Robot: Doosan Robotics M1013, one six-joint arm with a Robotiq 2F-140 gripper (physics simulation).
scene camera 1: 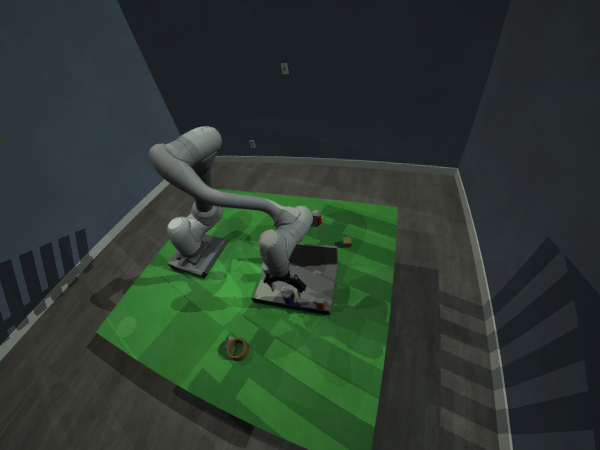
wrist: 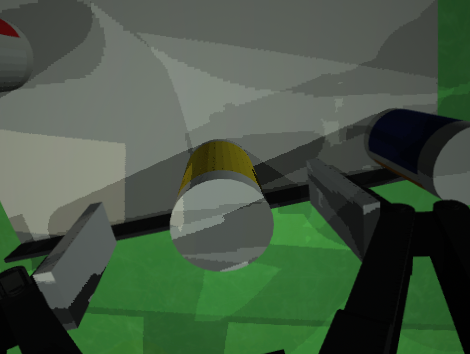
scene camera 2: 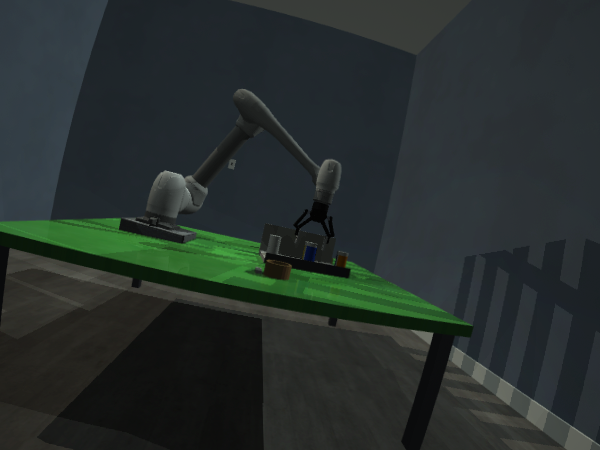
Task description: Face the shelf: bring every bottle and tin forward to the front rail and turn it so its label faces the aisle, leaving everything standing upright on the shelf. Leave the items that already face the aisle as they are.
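Frame: origin at the arm's base, x right, y back, z down, level; centimetres.
Where they show: gripper, fingertip midpoint: (scene camera 1: 287,291) (wrist: 210,202) (scene camera 2: 309,246); arm's base, origin of the base link: (scene camera 1: 193,251) (scene camera 2: 158,224).
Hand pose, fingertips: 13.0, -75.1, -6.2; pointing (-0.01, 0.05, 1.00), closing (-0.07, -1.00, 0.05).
Things, the pixels of their centre, and the offset from my fingertips, as dx, dy, dz.
- middle tin, body centre: (wrist: 220,192) (scene camera 2: 309,254) (scene camera 1: 288,296) +0.8, -0.6, +3.3
- right tin, body centre: (wrist: 424,149) (scene camera 2: 340,261) (scene camera 1: 320,302) -0.5, -16.8, +4.0
- left tin, body centre: (scene camera 2: 273,245) -11.2, +15.9, +3.8
- red-and-white tin, body centre: (scene camera 1: 316,218) -57.1, +1.5, +5.8
- yellowish block, body centre: (scene camera 1: 347,242) -43.6, -21.1, +8.9
- brown ring, body centre: (scene camera 2: 277,269) (scene camera 1: 238,349) +31.4, +15.2, +8.3
- small grey block, body centre: (scene camera 2: 258,270) (scene camera 1: 229,342) +30.1, +21.9, +10.2
My gripper (scene camera 1: 285,285) (scene camera 2: 310,242) (wrist: 210,202) is open and empty, fingers apart on both sides of the middle tin's top in the wrist view. The middle tin (scene camera 1: 289,298) (scene camera 2: 310,252) (wrist: 220,167) stands upright by the front rail (scene camera 2: 320,266) (wrist: 145,225), blue toward the aisle and yellow toward the back. The right tin (scene camera 1: 320,305) (scene camera 2: 342,259) (wrist: 415,142) stands by the rail, orange toward the aisle and dark blue behind. The left tin (scene camera 2: 273,245) (wrist: 12,62) stands farther back, grey-white toward the aisle, with red on its rear side. The gripper hides it in scene camera 1.
The grey shelf (scene camera 1: 322,280) (wrist: 150,100) has a low back panel. Behind it are a red-and-white tin (scene camera 1: 316,219) and a yellowish block (scene camera 1: 347,242). A brown ring (scene camera 1: 229,350) (scene camera 2: 277,272) lies in front, beside a small grey block (scene camera 1: 229,340) (scene camera 2: 258,270).
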